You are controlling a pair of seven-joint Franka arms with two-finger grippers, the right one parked.
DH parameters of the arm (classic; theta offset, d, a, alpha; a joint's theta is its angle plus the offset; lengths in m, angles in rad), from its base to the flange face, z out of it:
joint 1: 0 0.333 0 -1.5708
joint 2: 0 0 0 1.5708
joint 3: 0 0.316 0.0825 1.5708
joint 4: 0 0 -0.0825 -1.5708
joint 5: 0 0.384 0 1.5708
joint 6: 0 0 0.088 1.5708
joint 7: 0 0.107 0 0
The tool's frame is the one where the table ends.
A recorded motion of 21 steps. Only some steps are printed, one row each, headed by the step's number.
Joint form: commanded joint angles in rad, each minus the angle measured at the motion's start. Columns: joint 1, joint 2, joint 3, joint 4, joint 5, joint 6, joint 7.
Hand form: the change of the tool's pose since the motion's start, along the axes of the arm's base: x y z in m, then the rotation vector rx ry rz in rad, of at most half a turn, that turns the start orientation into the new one. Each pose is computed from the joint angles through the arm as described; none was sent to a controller.
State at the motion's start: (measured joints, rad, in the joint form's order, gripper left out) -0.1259 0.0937 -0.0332 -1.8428 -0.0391 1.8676 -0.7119
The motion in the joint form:
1: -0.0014 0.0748 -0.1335 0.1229 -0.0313 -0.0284 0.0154
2: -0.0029 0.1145 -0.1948 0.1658 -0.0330 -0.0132 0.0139
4: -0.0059 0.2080 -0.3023 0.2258 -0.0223 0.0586 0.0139
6: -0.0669 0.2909 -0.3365 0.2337 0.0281 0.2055 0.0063
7: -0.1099 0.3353 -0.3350 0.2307 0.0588 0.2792 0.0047
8: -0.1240 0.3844 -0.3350 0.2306 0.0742 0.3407 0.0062
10: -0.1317 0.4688 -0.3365 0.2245 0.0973 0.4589 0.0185
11: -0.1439 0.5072 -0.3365 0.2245 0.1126 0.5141 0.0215
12: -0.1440 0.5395 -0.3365 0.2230 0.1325 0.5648 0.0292
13: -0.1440 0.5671 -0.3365 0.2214 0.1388 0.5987 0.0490
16: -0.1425 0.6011 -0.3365 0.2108 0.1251 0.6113 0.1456
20: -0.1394 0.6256 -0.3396 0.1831 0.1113 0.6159 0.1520
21: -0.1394 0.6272 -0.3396 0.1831 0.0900 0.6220 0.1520
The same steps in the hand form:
1: 0.0086 -0.0817 0.0127 -0.0594 -0.0099 -0.1387
2: 0.0105 -0.1185 0.0118 -0.0845 -0.0236 -0.1955
4: 0.0143 -0.1822 -0.0061 -0.1382 -0.0541 -0.2925
6: 0.0121 -0.2397 -0.0388 -0.1581 -0.1273 -0.3774
7: 0.0079 -0.2663 -0.0618 -0.1592 -0.1566 -0.4224
8: 0.0111 -0.2773 -0.0878 -0.1688 -0.1693 -0.4367
10: 0.0184 -0.2869 -0.1344 -0.1908 -0.1981 -0.4540
11: 0.0179 -0.2960 -0.1543 -0.2001 -0.2156 -0.4700
12: 0.0207 -0.2975 -0.1714 -0.2037 -0.2367 -0.4836
13: 0.0216 -0.2983 -0.1871 -0.2099 -0.2437 -0.5021
16: 0.0181 -0.2967 -0.2134 -0.2171 -0.2193 -0.5840
20: 0.0081 -0.2941 -0.2407 -0.2228 -0.1691 -0.5810
21: 0.0086 -0.2942 -0.2412 -0.2370 -0.1674 -0.5635

